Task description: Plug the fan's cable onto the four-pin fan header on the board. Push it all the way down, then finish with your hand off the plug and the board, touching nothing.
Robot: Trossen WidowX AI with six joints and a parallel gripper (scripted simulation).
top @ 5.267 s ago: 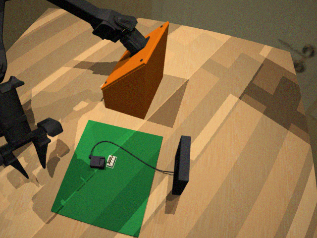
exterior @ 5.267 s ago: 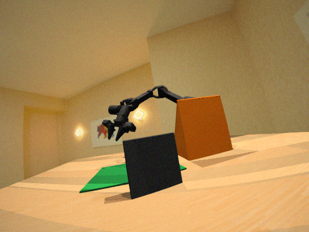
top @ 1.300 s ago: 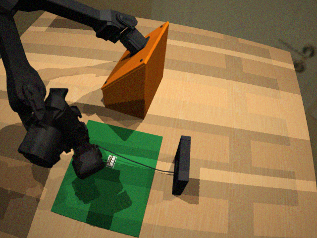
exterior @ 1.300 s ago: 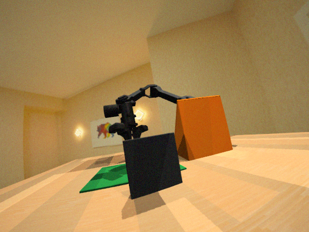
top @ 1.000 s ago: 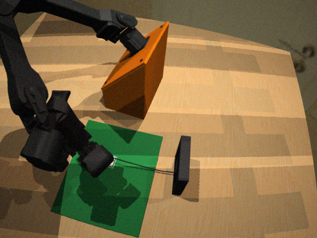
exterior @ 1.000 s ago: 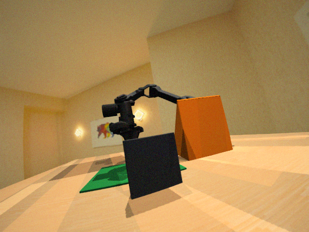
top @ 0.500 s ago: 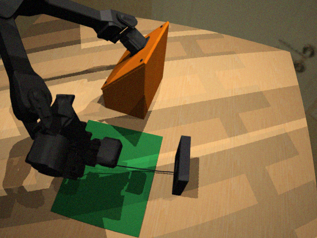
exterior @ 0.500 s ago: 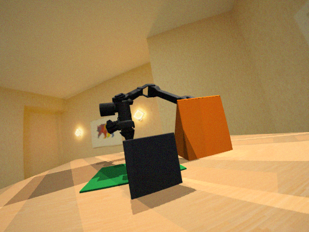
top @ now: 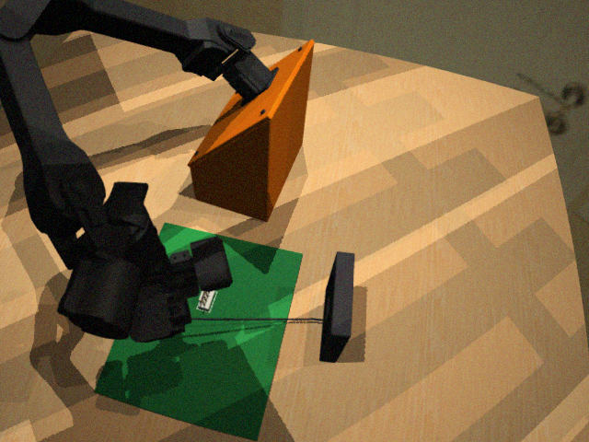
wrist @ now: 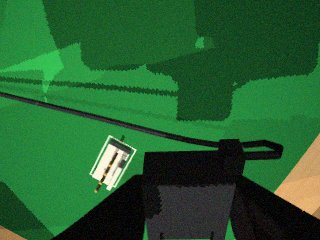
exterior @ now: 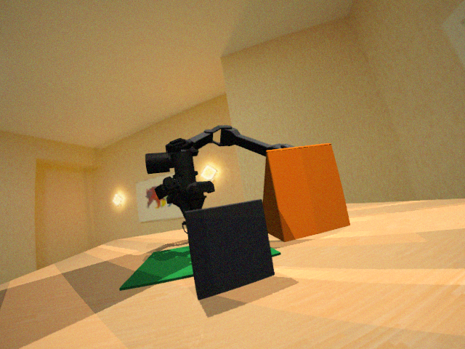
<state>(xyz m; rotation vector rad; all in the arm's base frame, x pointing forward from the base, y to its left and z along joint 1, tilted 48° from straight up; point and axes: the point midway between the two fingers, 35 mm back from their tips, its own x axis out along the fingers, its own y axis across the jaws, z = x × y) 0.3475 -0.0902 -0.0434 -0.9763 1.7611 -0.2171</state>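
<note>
Now: the green board 9 cm below my gripper tip, 4 cm to the left of it and 2 cm behind it. The rest, counted from my gripper tip: white four-pin header 8 cm below, 5 cm behind, 3 cm to the left; then dark plug 1 cm behind; then dark fan 21 cm to the left, 6 cm behind, 2 cm below.
</note>
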